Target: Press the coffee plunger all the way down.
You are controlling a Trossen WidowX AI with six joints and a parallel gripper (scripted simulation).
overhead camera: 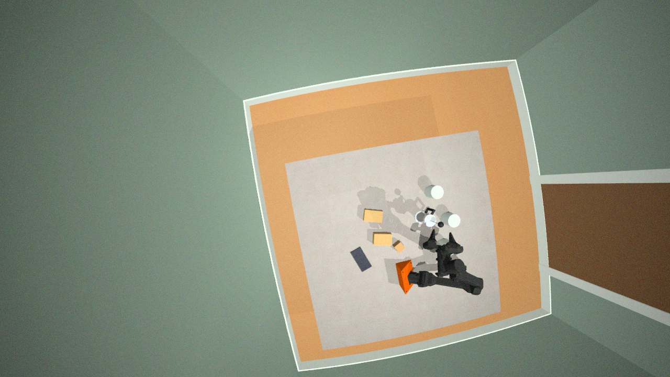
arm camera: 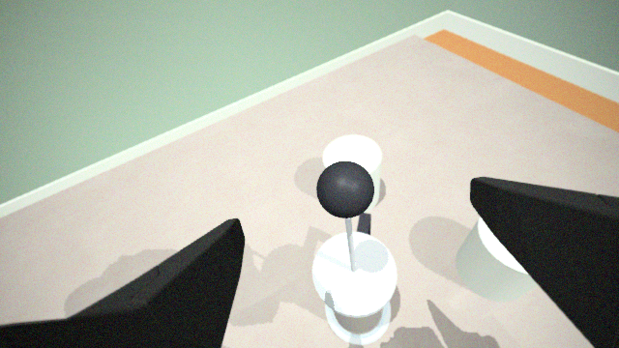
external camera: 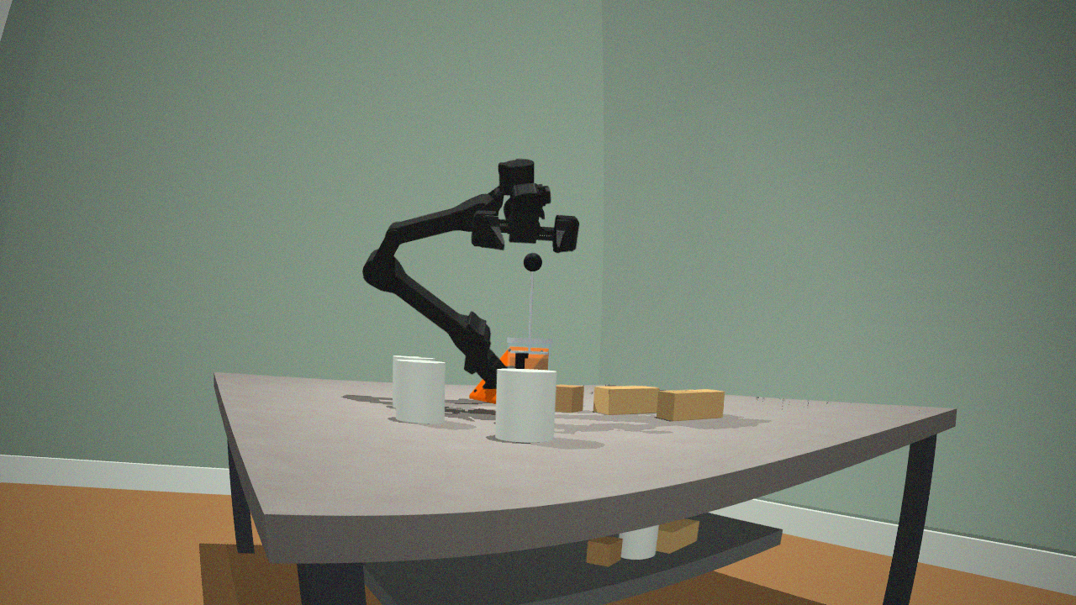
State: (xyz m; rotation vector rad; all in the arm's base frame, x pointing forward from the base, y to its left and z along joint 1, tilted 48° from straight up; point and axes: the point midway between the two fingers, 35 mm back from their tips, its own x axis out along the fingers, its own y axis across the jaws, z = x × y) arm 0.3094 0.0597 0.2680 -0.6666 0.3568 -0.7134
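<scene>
Now: gripper tip 3 cm short of the coffee press, 3 cm to the left of it and 16 cm above it. The rest, counted from my gripper tip: dark flat slab: 12 cm behind, 43 cm to the left, 28 cm below.
</scene>
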